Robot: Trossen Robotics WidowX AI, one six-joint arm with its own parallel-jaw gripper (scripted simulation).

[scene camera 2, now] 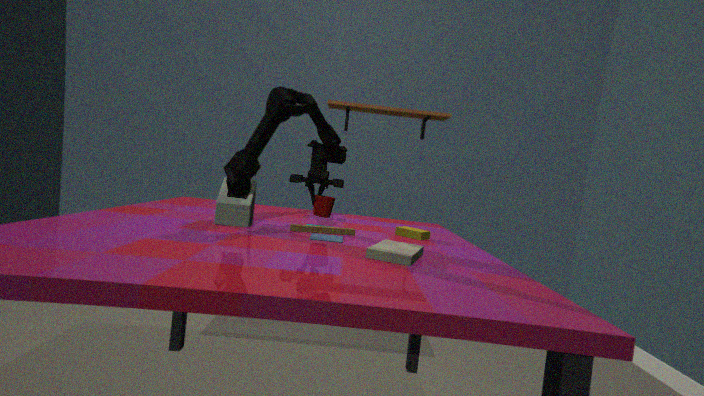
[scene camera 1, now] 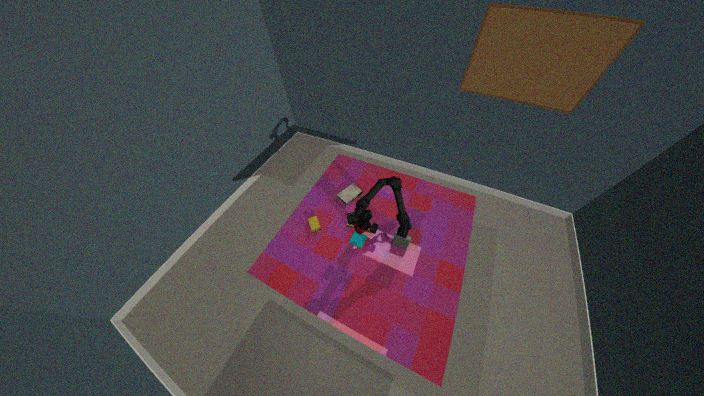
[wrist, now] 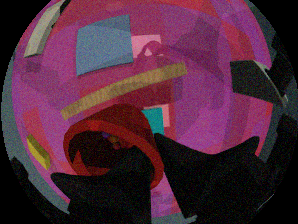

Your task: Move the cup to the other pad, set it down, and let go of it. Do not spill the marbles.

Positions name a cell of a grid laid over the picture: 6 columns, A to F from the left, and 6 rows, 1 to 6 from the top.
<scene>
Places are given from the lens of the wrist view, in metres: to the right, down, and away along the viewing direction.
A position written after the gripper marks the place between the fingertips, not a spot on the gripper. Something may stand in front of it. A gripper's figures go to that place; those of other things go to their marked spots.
gripper (wrist: D4): 0.00, 0.02, 0.09
tan bar (wrist: D2): 0.01, -0.05, 0.14
blue pad (wrist: C2): -0.07, -0.11, 0.14
The marked spots on the blue pad and the tan bar are 0.11 m apart.
</scene>
